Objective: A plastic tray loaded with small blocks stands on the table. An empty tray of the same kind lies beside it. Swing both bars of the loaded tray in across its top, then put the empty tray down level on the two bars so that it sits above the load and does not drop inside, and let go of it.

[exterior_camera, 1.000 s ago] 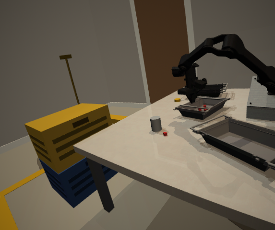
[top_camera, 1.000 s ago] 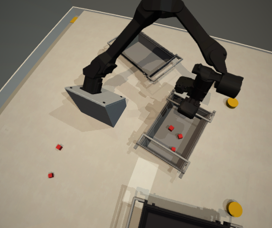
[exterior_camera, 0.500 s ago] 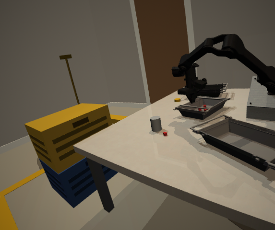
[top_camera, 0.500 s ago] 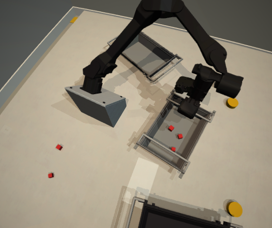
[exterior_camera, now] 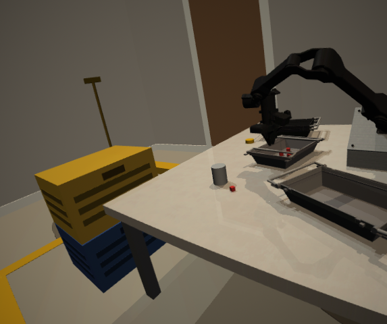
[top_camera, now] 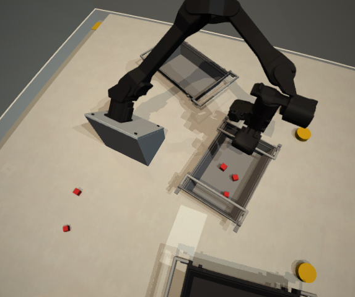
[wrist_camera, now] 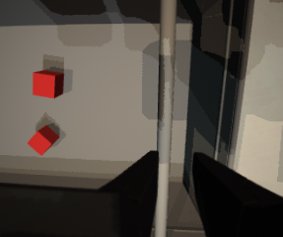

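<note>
The empty tray is 330 mm behind my gripper tip, 210 mm to the left of it and 40 mm below it. Also, from my gripper tip: red block: 270 mm to the left, 80 mm below.
</note>
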